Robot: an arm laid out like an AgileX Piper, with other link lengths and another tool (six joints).
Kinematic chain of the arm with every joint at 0, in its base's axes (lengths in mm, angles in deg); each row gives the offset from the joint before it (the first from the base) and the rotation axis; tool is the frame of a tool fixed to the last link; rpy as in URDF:
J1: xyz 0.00 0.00 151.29 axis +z
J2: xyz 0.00 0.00 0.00 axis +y
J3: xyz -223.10 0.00 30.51 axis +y
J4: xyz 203.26 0.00 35.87 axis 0.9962 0 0.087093
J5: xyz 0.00 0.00 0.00 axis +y
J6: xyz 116.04 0.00 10.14 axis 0.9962 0 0.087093
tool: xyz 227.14 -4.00 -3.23 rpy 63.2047 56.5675 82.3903
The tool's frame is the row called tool.
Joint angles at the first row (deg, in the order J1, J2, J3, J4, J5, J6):
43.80, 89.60, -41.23, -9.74, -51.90, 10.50
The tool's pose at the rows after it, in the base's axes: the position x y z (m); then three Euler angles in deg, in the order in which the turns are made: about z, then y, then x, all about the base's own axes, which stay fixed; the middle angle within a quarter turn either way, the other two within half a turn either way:
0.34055, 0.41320, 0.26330, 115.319, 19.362, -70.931
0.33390, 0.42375, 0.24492, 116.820, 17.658, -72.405
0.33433, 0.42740, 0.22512, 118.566, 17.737, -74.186
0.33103, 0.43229, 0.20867, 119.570, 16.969, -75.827
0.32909, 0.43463, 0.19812, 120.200, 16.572, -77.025
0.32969, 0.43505, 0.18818, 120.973, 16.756, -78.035
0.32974, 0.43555, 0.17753, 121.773, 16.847, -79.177
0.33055, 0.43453, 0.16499, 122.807, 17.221, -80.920
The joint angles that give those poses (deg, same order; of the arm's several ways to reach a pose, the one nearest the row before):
44.42, 92.15, -41.23, -12.22, -54.77, 10.75
44.42, 95.26, -41.23, -14.41, -56.85, 11.76
44.42, 97.60, -41.23, -14.79, -57.26, 12.18
44.42, 99.67, -41.23, -15.90, -57.92, 12.27
44.42, 100.74, -41.23, -16.55, -57.92, 12.27
44.42, 101.71, -41.23, -16.55, -57.80, 12.27
44.42, 102.71, -41.23, -16.67, -57.60, 12.27
44.42, 103.25, -41.23, -16.67, -56.34, 12.27

